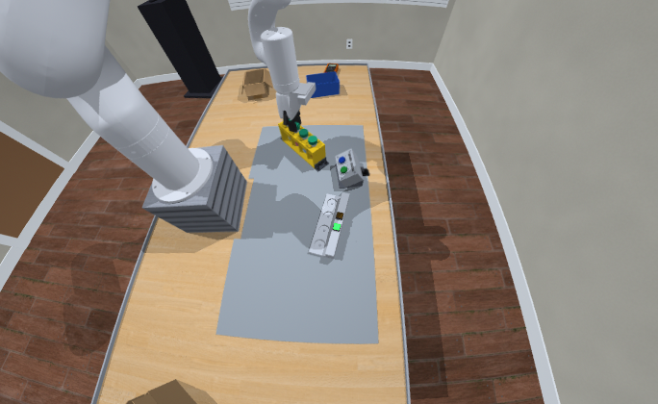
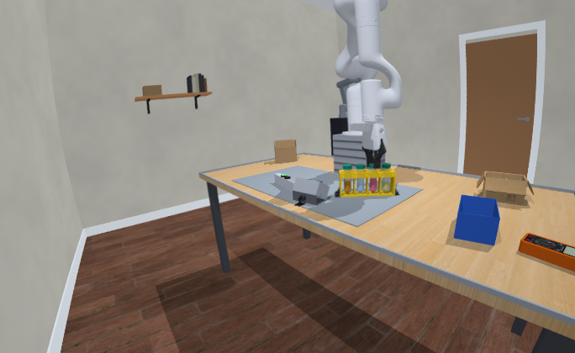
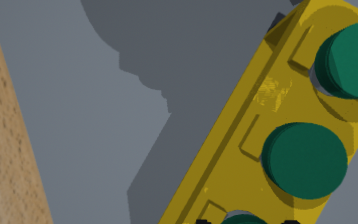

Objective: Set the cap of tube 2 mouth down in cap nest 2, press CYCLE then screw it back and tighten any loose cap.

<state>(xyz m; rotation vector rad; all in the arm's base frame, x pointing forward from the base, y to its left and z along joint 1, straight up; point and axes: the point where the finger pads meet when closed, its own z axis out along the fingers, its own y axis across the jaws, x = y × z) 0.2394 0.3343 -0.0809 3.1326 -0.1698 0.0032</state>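
Now: hand 10 mm above the green cap. The rest, counted from my hand: green key 210 mm ahead, 140 mm to the right, 60 mm below; key housing 220 mm ahead, 110 mm to the right, 80 mm below; blue key 200 mm ahead, 90 mm to the right, 60 mm below.
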